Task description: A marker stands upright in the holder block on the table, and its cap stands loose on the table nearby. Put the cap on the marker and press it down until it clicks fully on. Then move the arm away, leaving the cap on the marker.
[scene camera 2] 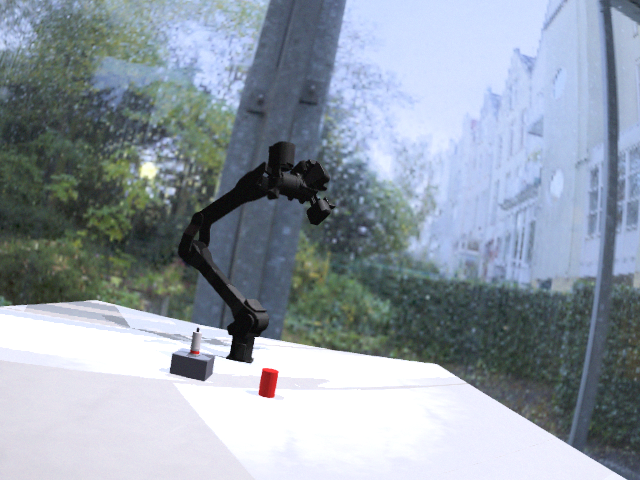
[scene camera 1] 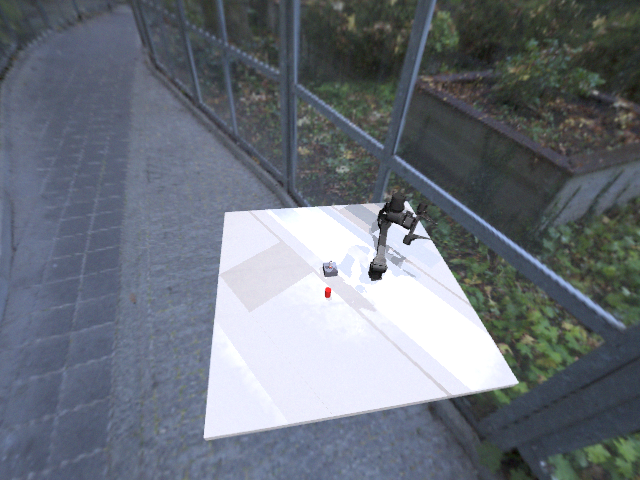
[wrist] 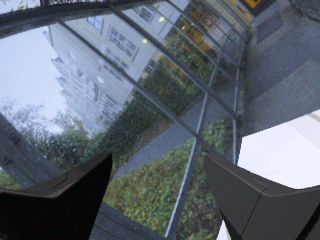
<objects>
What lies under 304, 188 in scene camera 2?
My gripper.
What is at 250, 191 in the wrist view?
My gripper.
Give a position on a dark holder block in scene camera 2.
182, 366
</objects>
